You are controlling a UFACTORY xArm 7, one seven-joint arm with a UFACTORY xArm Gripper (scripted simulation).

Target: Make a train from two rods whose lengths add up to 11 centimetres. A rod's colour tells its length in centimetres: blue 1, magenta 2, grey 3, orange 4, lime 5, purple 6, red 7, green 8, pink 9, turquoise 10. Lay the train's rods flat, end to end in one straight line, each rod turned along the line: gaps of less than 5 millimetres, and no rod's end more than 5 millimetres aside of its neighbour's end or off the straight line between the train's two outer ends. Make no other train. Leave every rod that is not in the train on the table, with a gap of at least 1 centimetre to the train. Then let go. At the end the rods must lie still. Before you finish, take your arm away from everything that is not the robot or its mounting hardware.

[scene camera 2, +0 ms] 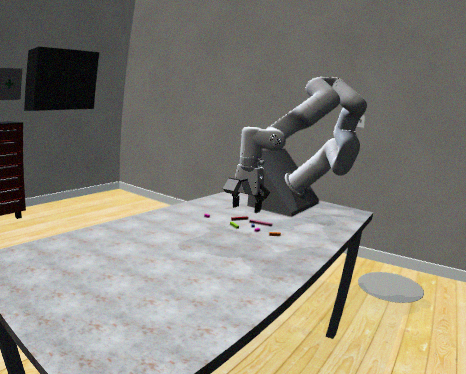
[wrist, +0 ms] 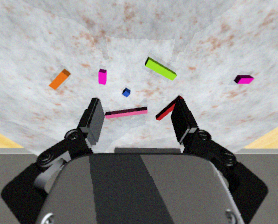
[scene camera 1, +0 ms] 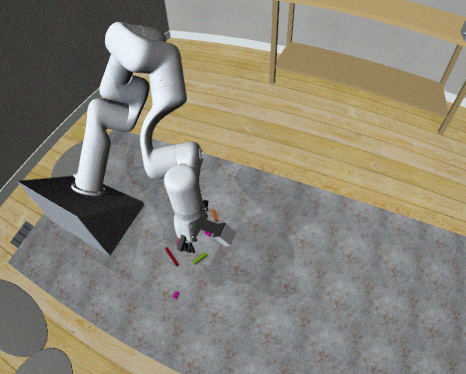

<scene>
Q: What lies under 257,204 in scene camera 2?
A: My gripper.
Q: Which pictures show my gripper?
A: Scene camera 2, the wrist view and scene camera 1: all of them.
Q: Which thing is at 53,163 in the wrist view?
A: My gripper.
</scene>
